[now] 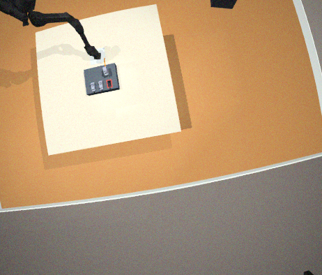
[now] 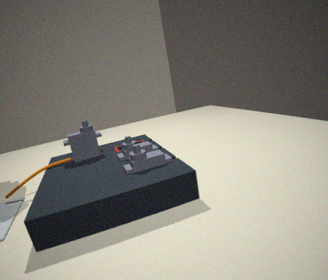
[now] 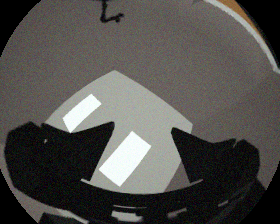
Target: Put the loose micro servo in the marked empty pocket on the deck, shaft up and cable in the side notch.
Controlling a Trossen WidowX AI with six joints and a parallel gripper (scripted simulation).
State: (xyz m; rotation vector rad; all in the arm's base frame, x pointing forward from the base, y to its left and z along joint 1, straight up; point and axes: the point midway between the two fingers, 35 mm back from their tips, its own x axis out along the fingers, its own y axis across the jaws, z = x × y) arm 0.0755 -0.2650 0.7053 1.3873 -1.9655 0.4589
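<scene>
Now: gripper tip 71 cm above the dark deck, 35 cm to the right of it and 13 cm short of it.
</scene>
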